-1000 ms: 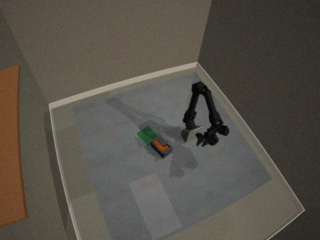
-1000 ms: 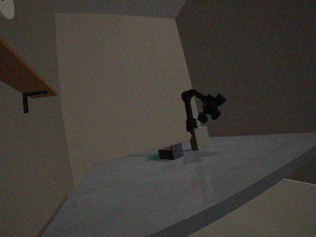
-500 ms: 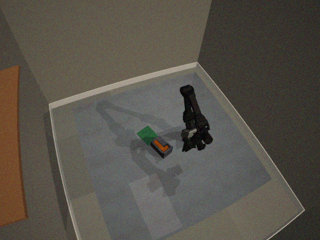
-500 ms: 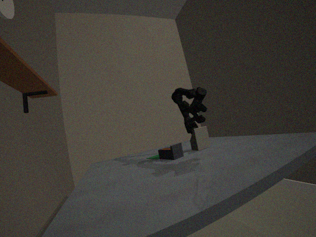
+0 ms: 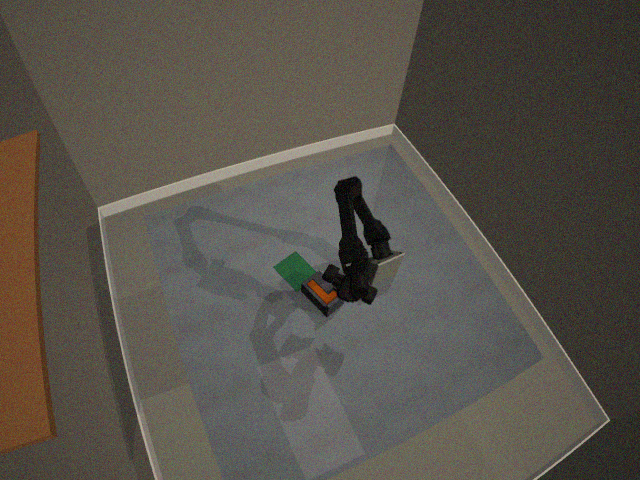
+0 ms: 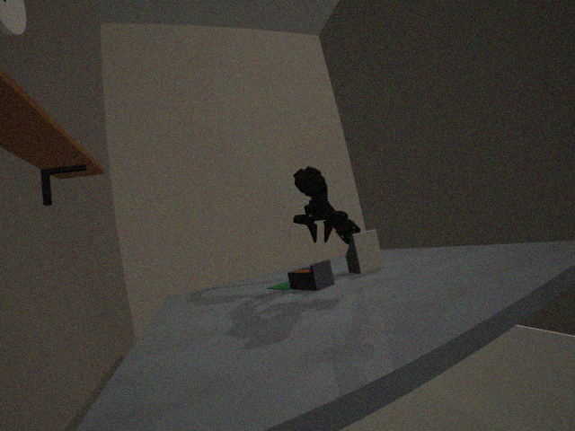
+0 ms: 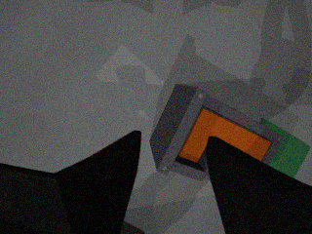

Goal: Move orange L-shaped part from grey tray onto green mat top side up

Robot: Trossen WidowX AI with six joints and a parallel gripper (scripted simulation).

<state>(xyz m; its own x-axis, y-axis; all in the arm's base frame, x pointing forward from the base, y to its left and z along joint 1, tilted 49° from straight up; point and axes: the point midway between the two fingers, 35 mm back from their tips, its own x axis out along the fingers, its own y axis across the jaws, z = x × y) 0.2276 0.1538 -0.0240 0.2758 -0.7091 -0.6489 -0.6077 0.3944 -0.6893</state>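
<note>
Right now my gripper tip is 20 mm short of the orange L-shaped part, 90 mm to the left of it and 110 mm above it. From my gripper tip the other things lie so: green mat 70 mm ahead, 240 mm to the right, 170 mm below.
</note>
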